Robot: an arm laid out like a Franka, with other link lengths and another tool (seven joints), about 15 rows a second.
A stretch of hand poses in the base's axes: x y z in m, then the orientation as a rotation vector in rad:
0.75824 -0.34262 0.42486 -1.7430 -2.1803 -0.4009
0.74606 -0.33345 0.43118 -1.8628 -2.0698 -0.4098
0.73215 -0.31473 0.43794 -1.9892 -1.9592 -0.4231
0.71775 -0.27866 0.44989 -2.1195 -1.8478 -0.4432
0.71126 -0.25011 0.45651 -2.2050 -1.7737 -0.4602
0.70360 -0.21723 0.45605 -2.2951 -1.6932 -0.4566
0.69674 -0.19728 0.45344 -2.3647 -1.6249 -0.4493
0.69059 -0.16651 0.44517 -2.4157 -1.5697 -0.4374
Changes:
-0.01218 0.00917 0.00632 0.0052 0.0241 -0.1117
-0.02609 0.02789 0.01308 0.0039 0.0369 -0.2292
-0.04049 0.06396 0.02503 -0.0016 0.0377 -0.3505
-0.04698 0.09251 0.03165 -0.0063 0.0327 -0.4309
-0.05464 0.12539 0.03119 -0.0224 0.0368 -0.5140
-0.06150 0.14534 0.02858 -0.0363 0.0430 -0.5803
-0.06765 0.17611 0.02031 -0.0485 0.0521 -0.6305

